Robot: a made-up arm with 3 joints. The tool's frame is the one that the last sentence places.
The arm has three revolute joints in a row. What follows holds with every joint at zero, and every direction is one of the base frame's. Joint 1 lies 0.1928 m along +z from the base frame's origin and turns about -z. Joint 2 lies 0.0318 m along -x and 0.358 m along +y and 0.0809 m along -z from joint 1 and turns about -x. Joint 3 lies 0.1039 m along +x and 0.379 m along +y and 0.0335 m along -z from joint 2 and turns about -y. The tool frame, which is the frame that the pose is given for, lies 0.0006 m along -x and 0.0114 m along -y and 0.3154 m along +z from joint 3; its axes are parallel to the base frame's.
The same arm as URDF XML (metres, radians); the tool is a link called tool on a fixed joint. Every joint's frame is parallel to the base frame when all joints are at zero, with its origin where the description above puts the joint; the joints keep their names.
<robot name="arm">
  <joint name="joint 1" type="continuous">
    <parent link="base_link"/>
    <child link="link1"/>
    <origin xyz="0.0000 0.0000 0.1928"/>
    <axis xyz="0 0 -1"/>
  </joint>
  <joint name="joint 2" type="continuous">
    <parent link="link1"/>
    <child link="link2"/>
    <origin xyz="-0.0318 0.3580 -0.0809"/>
    <axis xyz="-1 0 0"/>
  </joint>
  <joint name="joint 3" type="continuous">
    <parent link="link2"/>
    <child link="link3"/>
    <origin xyz="0.1039 0.3790 -0.0335"/>
    <axis xyz="0 -1 0"/>
  </joint>
  <joint name="tool_fixed" type="fixed">
    <parent link="link3"/>
    <child link="tool"/>
    <origin xyz="-0.0006 -0.0114 0.3154"/>
  </joint>
  <link name="base_link"/>
  <link name="link1"/>
  <link name="link2"/>
  <link name="link3"/>
  <link name="tool"/>
</robot>

